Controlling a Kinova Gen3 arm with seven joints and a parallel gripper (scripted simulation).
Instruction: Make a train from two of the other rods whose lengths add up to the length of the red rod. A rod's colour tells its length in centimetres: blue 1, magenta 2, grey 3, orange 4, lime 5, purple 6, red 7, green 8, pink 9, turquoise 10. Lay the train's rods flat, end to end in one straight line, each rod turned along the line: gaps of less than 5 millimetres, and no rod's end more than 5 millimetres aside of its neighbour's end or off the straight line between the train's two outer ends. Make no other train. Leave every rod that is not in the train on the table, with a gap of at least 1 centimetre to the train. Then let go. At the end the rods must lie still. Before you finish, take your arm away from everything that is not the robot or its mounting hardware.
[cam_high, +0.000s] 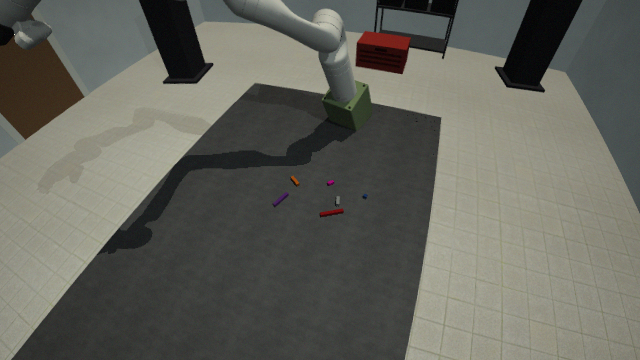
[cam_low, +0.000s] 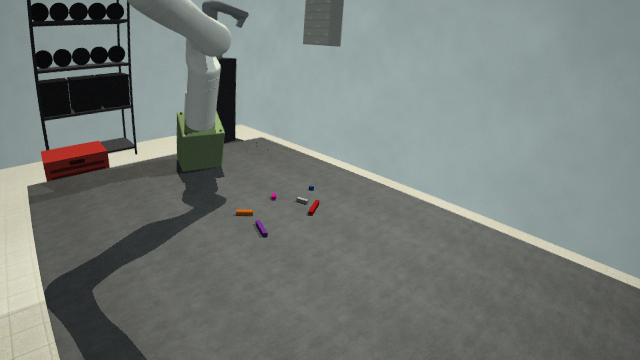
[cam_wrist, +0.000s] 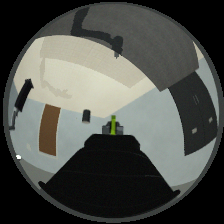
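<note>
Now: the magenta rod 28 cm behind my hand, 67 cm to the left of it and 54 cm below it. Round my hand: lime rod: 1 cm ahead, 1 cm to the right, 1 cm below; then purple rod: 19 cm behind, 52 cm to the left, 54 cm below; then orange rod: 27 cm behind, 55 cm to the left, 54 cm below.
</note>
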